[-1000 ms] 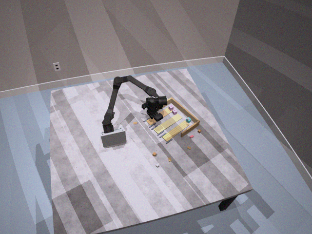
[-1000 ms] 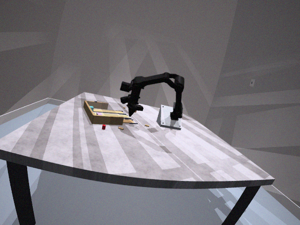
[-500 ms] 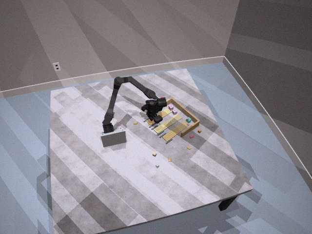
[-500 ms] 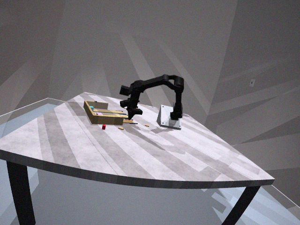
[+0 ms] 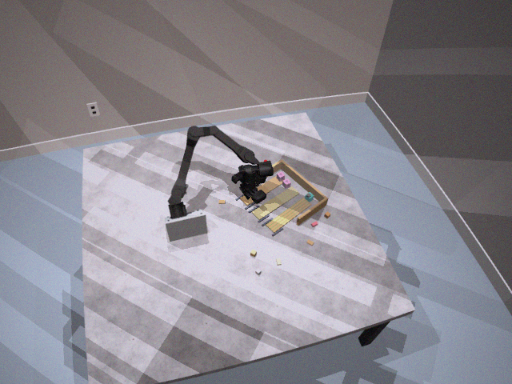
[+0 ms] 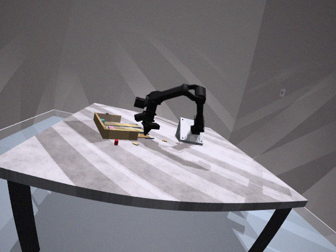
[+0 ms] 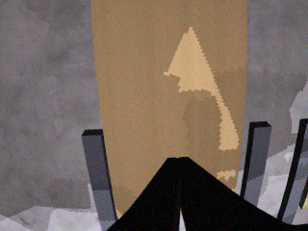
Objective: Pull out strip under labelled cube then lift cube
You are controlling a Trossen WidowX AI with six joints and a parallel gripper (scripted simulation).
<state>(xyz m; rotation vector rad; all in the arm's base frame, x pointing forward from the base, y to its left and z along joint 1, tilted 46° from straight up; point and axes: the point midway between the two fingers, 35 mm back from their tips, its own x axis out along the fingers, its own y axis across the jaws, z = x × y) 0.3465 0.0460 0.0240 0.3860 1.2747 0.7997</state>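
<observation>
Now: gripper tip 90 mm short of the orange-brown strip and 30 mm to the right of it. The rest, counted from my gripper tip: red cylinder: 190 mm to the left, 170 mm ahead.
</observation>
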